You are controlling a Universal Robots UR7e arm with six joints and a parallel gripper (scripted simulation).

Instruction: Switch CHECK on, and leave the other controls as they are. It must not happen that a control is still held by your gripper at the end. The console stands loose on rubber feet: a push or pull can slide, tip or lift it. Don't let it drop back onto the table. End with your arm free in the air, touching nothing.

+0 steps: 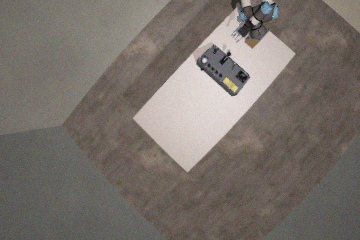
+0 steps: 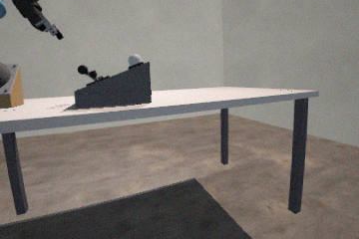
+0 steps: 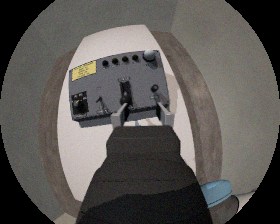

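My hand is 19 cm above the CHECK toggle, 16 cm to the right of it and 14 cm short of it. From my hand the other things lie so: dark grey wedge-shaped console 20 cm below, 17 cm ahead, 9 cm to the left; black ball-ended lever 17 cm below, 12 cm ahead, 4 cm to the left; rotary dial 27 cm to the left, 18 cm below, 15 cm ahead.
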